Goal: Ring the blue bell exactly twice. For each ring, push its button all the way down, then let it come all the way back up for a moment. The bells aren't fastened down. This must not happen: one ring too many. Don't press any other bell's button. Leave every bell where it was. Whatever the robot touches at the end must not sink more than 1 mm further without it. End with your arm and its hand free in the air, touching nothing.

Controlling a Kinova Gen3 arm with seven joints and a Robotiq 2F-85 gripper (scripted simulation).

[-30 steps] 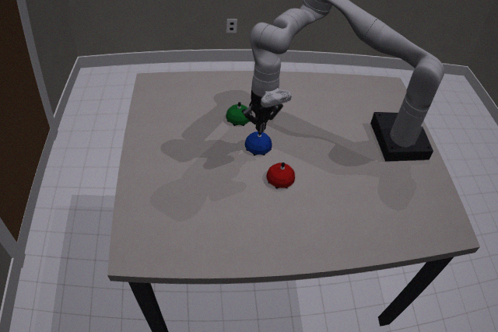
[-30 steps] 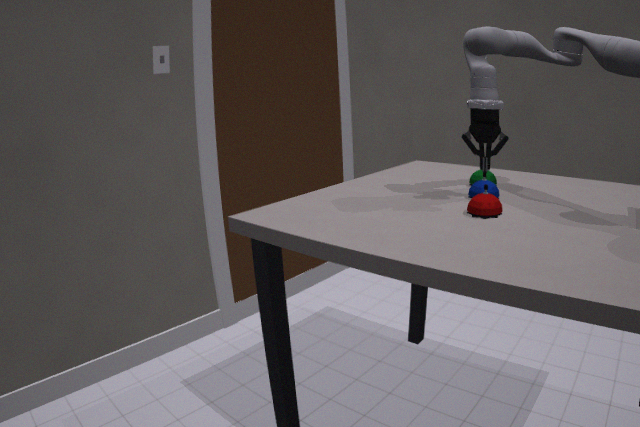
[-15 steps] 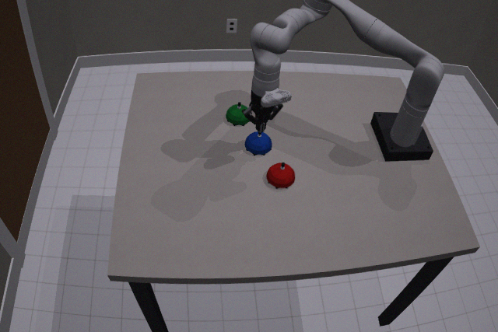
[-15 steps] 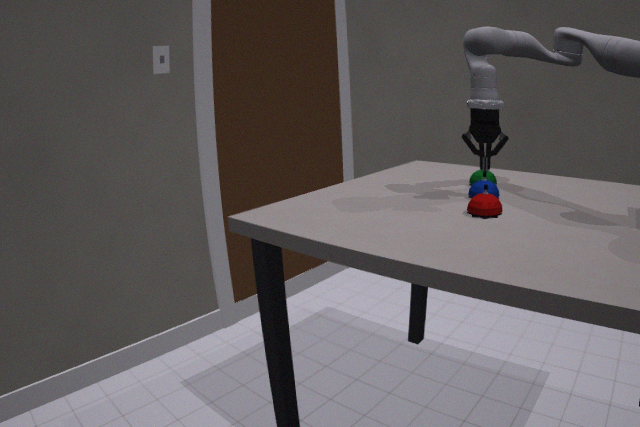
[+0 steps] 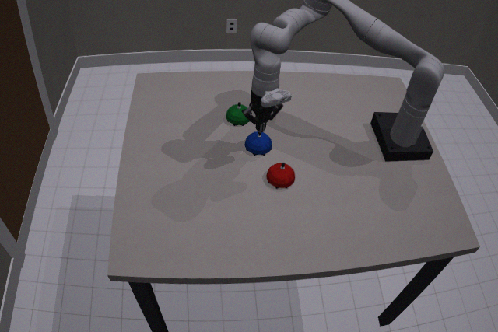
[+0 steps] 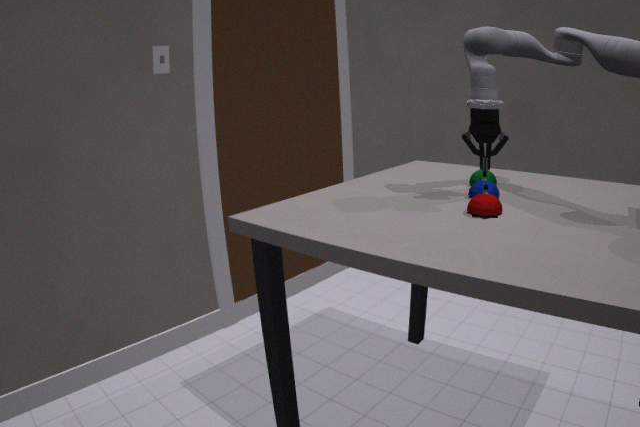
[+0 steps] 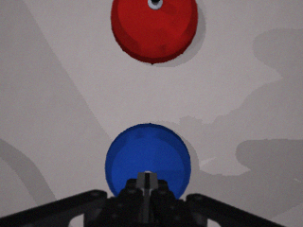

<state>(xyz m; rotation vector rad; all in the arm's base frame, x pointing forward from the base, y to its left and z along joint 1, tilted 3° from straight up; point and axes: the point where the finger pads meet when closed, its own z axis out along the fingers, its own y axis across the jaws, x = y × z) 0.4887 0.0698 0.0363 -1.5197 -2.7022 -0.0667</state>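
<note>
Now: hand 5 cm above the blue bell. Also, from my hand: red bell: 7 cm behind, 12 cm to the left, 5 cm below; green bell: 8 cm ahead, 12 cm to the right, 5 cm below.
</note>
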